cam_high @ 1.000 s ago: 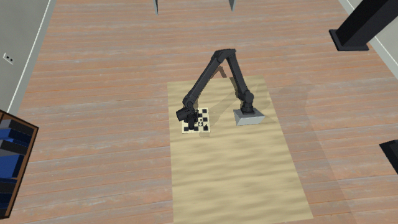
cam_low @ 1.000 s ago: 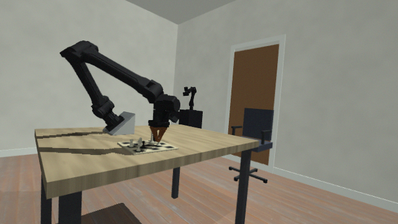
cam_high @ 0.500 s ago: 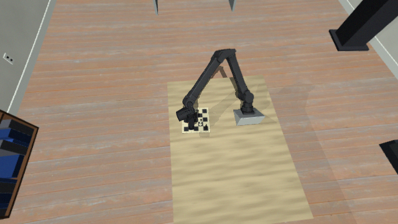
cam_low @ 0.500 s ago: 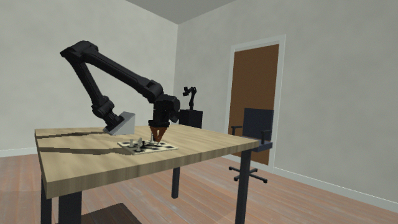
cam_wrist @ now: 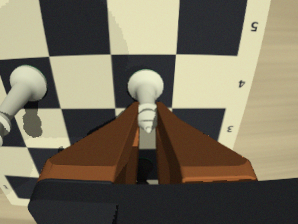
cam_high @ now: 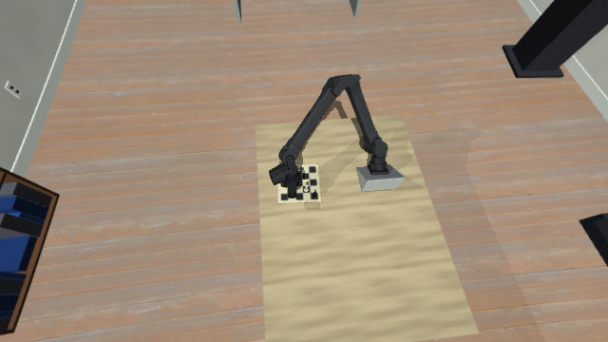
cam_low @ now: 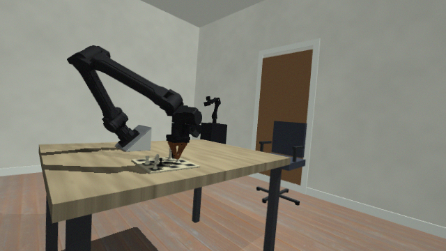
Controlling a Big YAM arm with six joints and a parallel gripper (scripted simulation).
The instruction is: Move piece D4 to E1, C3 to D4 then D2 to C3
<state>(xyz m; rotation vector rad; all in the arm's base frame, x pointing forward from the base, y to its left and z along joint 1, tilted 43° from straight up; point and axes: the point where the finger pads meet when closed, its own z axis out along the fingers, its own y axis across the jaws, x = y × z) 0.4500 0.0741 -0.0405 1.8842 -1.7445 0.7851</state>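
Now: the black pawn 70 mm to the right of my hand and 20 mm below it. From my hand the other things lie so: small chessboard 40 mm behind, 30 mm to the right, 30 mm below.
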